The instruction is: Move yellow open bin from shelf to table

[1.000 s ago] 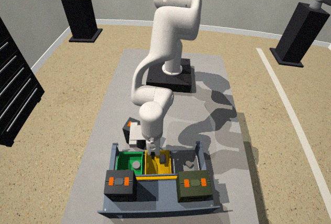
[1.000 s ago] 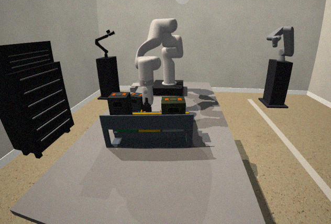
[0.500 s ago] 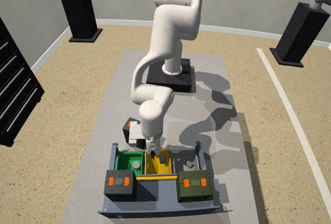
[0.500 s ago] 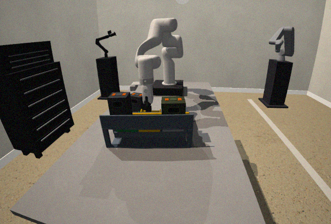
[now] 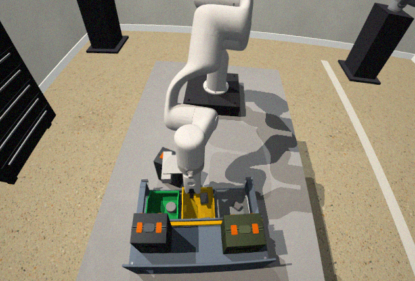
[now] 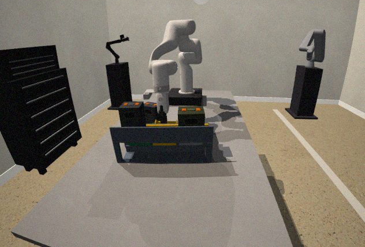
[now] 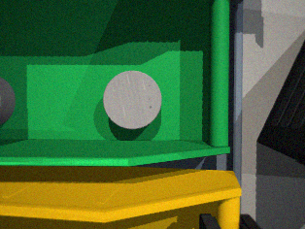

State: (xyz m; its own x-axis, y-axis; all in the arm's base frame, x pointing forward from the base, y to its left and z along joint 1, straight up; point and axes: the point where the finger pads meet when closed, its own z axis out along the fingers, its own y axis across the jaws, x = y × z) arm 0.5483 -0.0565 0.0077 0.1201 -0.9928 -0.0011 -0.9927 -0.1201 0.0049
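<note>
Now: hand 80 mm short of the yellow open bin, 30 mm to the right of it and 20 mm above it. Round my hand: green bin 90 mm ahead, 80 mm to the right, 30 mm below; grey shelf 100 mm ahead, 30 mm to the left, 10 mm below; yellow bar 130 mm ahead, 30 mm to the left, 30 mm above.
</note>
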